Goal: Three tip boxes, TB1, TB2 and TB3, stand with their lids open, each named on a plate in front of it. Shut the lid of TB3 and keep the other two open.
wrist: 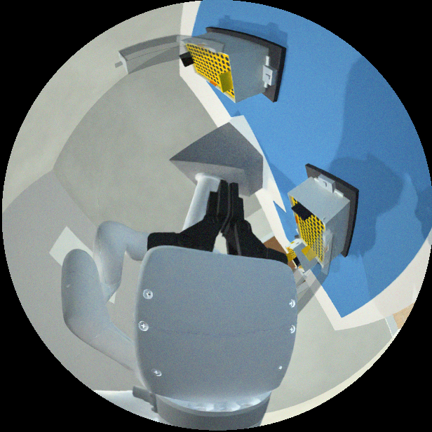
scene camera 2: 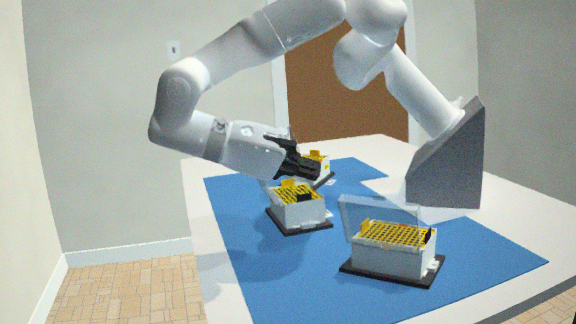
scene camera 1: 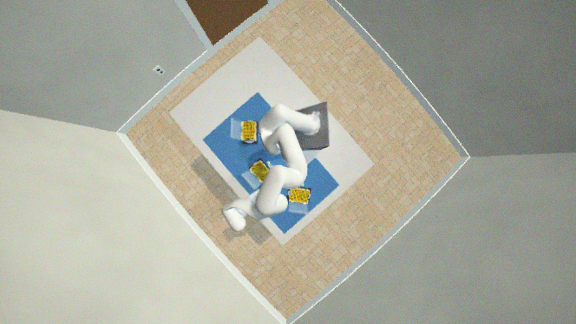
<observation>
same spot on blue mat: (scene camera 1: 236, 157) = (scene camera 2: 249, 197)
</observation>
